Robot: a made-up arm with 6 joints.
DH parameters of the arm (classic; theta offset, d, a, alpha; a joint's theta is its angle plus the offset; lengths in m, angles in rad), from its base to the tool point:
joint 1: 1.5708 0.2 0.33 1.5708
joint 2: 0 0.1 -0.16 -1.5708
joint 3: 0 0.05 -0.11 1.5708
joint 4: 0 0.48 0.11 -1.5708
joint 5: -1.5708 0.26 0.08 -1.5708
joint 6: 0 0.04 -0.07 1.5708
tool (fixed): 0 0.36 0 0
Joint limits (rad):
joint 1: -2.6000..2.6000
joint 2: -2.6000..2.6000
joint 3: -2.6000..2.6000
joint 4: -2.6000..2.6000
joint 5: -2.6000..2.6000
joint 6: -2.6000..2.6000
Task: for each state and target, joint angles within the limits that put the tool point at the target. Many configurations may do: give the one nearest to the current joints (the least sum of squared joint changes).
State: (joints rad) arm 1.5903 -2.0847 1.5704 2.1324 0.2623 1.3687
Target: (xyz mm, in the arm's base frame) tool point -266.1 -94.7 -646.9
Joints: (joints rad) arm 1.6500 -1.8227 2.1868 2.0011 0.1834 1.7912
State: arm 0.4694 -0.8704 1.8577 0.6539 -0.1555 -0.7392
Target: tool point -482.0 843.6 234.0
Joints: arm 0.7412 -1.1321 2.0042 0.6393 -0.1995 -0.6118
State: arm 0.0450 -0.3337 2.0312 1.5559 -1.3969 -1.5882
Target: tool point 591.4 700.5 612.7
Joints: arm -0.2399 -0.0928 1.7688 1.5053 -1.6361 -1.1644
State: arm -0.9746 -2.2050 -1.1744 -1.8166 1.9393 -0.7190
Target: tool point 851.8 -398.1 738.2
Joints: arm -1.3482 -2.1763 -1.3717 -1.7758 2.3179 -0.7757
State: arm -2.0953 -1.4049 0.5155 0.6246 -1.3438 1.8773
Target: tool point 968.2 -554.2 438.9
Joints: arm -1.1767 -1.6855 0.5121 0.2379 -1.3231 1.5076
